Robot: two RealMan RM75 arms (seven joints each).
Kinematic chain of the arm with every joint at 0, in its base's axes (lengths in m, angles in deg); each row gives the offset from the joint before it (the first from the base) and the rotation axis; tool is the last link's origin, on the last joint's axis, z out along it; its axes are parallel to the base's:
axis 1: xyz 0 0 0.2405 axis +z
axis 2: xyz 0 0 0 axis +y
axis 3: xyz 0 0 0.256 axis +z
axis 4: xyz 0 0 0 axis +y
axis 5: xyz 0 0 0.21 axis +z
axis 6: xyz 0 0 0 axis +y
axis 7: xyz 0 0 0.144 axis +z
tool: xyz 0 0 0
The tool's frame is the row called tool.
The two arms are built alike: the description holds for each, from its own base.
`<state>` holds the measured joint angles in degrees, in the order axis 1, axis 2, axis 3, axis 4, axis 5, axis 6, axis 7, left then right.
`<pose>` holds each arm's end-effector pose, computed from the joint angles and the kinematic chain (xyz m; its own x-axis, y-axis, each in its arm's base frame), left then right.
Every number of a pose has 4 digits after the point.
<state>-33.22 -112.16 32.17 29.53 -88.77 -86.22 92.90 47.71 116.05 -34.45 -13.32 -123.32 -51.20 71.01</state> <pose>-0.2541 0.3789 0.0832 0.4517 0.2663 0.8515 0.6797 -0.7210 -0.1351 0.2655 0.4145 -0.0473 0.8849 -0.3782 -0.2720 -0.4649 -0.7548 -0.4627</pose>
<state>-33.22 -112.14 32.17 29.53 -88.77 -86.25 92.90 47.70 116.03 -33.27 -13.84 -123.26 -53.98 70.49</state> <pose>-0.2541 0.3789 0.0833 0.4519 0.2661 0.8514 0.6793 -0.7213 -0.1351 0.2597 0.4133 -0.0458 0.8833 -0.3614 -0.2986 -0.4632 -0.7710 -0.4371</pose>
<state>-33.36 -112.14 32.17 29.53 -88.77 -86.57 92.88 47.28 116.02 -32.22 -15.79 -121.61 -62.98 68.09</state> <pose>-0.2526 0.3790 0.0833 0.4522 0.2651 0.8516 0.6745 -0.7264 -0.1320 0.2421 0.4065 -0.0406 0.8852 -0.2871 -0.3661 -0.4190 -0.8341 -0.3588</pose>
